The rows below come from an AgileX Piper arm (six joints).
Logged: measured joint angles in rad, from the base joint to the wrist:
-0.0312, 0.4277, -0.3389, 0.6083, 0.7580, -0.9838
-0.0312, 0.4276, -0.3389, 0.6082, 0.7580, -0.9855
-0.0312, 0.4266, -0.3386, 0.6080, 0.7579, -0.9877
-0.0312, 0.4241, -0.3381, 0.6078, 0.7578, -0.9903
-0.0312, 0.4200, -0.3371, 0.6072, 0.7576, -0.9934
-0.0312, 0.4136, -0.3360, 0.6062, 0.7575, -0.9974
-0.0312, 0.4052, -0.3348, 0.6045, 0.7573, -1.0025
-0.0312, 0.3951, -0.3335, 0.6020, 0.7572, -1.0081
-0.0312, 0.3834, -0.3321, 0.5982, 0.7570, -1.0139
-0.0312, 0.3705, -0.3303, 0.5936, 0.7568, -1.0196
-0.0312, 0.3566, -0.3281, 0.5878, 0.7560, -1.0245
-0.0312, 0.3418, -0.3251, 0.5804, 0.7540, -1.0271
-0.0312, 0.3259, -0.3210, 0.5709, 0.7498, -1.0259
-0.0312, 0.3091, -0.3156, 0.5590, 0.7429, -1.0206
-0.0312, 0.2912, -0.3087, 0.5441, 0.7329, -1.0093
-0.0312, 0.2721, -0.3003, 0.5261, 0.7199, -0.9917
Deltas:
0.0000, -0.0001, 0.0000, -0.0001, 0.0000, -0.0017
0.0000, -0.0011, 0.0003, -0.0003, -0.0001, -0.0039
0.0000, -0.0036, 0.0008, -0.0005, -0.0002, -0.0065
0.0000, -0.0077, 0.0018, -0.0011, -0.0004, -0.0096
0.0000, -0.0141, 0.0029, -0.0021, -0.0005, -0.0136
0.0000, -0.0225, 0.0041, -0.0038, -0.0007, -0.0187
0.0000, -0.0326, 0.0054, -0.0063, -0.0008, -0.0243
0.0000, -0.0443, 0.0068, -0.0101, -0.0010, -0.0301
0.0000, -0.0572, 0.0086, -0.0147, -0.0012, -0.0358
0.0000, -0.0711, 0.0108, -0.0205, -0.0020, -0.0407
0.0000, -0.0859, 0.0138, -0.0279, -0.0040, -0.0433
0.0000, -0.1018, 0.0179, -0.0374, -0.0082, -0.0421
0.0000, -0.1186, 0.0233, -0.0493, -0.0151, -0.0368
0.0000, -0.1365, 0.0302, -0.0642, -0.0251, -0.0255
0.0000, -0.1556, 0.0386, -0.0822, -0.0381, -0.0079

